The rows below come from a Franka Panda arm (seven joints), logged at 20 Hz.
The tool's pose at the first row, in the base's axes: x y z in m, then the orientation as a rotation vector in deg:
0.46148 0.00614 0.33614 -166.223 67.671 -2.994
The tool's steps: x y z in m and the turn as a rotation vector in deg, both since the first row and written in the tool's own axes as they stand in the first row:
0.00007 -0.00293 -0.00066 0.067 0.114 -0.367
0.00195 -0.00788 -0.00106 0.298 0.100 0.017
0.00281 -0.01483 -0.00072 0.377 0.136 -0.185
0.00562 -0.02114 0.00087 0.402 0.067 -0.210
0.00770 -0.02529 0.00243 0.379 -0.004 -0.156
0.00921 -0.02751 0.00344 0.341 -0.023 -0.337
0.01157 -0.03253 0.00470 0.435 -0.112 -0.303
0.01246 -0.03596 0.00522 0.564 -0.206 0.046
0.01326 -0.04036 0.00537 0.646 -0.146 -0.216
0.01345 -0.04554 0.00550 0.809 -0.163 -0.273
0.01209 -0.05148 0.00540 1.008 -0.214 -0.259
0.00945 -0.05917 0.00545 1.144 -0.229 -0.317
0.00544 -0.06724 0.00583 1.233 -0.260 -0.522
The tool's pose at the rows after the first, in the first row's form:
0.46355 0.00819 0.33686 -166.423 67.132 -3.201
0.46834 0.01042 0.33742 -165.989 67.599 -3.311
0.47382 0.01479 0.33724 -166.054 67.284 -3.410
0.48029 0.01734 0.33586 -166.026 67.228 -3.324
0.48473 0.01885 0.33445 -165.990 67.304 -3.207
0.48739 0.01938 0.33353 -166.126 67.054 -3.159
0.49262 0.02132 0.33244 -165.996 67.055 -3.083
0.49567 0.02315 0.33201 -165.645 67.496 -3.018
0.49932 0.02574 0.33198 -165.752 67.098 -3.154
0.50308 0.02932 0.33196 -165.640 66.953 -3.223
0.50625 0.03452 0.33214 -165.444 66.891 -3.262
0.50973 0.04186 0.33218 -165.357 66.755 -3.319
0.51251 0.05044 0.33186 -165.393 66.423 -3.326

